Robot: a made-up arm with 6 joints.
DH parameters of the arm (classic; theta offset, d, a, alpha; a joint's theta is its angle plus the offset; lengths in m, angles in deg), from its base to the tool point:
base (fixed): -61.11 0 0.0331 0
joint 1: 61.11 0.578 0.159 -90
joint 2: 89.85 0 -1.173 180
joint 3: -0.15 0.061 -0.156 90
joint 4: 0 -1.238 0.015 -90
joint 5: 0 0.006 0.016 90
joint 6: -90 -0.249 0.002 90
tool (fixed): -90 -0.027 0 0
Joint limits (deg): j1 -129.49..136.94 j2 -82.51..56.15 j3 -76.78..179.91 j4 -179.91..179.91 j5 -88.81..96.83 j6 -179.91..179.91
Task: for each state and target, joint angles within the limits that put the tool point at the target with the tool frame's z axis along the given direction. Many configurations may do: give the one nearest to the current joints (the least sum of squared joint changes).
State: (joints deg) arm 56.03 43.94 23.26 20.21 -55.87 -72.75
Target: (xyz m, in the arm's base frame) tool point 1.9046 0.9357 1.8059 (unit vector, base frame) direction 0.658 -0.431 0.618
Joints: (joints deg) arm 30.12 33.09 47.07 16.39 -59.02 -55.02
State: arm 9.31 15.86 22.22 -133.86 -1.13 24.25
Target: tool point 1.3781 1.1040 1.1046 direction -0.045 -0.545 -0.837
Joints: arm 40.41 12.41 -21.22 -156.18 -8.10 -0.87
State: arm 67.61 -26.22 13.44 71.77 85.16 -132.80
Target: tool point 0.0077 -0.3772 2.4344 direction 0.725 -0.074 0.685
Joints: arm 108.42 -55.73 -1.48 45.37 86.83 -112.44
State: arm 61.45 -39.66 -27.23 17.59 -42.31 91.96
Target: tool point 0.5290 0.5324 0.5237 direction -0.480 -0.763 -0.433
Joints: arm 57.63 -15.25 -73.64 58.02 -11.09 122.65
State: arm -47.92 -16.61 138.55 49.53 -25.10 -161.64
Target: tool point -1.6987 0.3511 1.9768 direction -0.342 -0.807 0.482
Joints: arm -12.60 -23.29 136.17 49.75 19.12 -165.25
